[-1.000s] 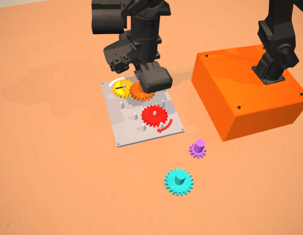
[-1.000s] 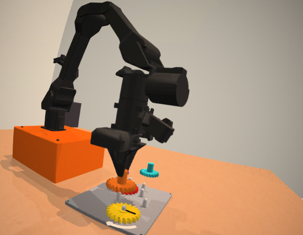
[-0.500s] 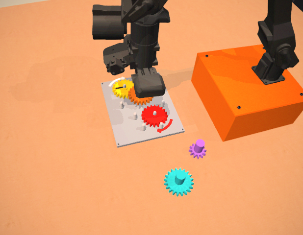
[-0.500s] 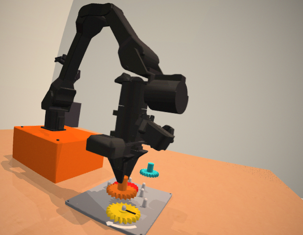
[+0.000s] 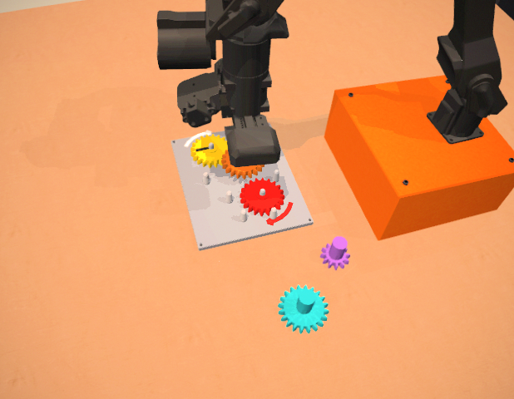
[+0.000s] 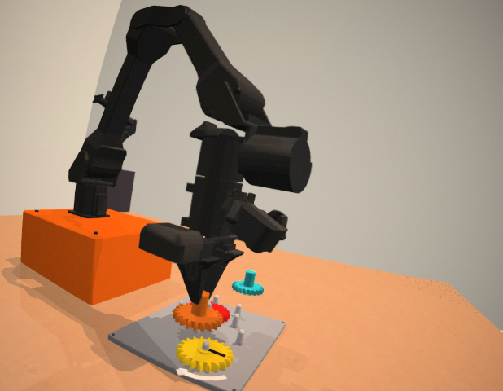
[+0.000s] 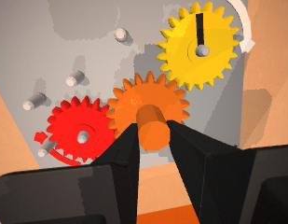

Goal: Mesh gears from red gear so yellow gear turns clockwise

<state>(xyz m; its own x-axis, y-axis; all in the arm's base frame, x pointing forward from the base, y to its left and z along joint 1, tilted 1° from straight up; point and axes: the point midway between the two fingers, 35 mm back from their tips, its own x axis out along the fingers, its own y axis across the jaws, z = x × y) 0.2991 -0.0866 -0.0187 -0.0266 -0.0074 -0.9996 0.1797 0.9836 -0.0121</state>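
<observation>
Right now the yellow striped gear is 50 mm to the right of my gripper tip, 40 mm below it and 30 mm ahead of it. Round my gripper tip: red gear: 60 mm to the left, 40 mm below, 10 mm behind; purple gear: 180 mm to the left, 70 mm behind, 40 mm below; orange gear: 10 mm below.
</observation>
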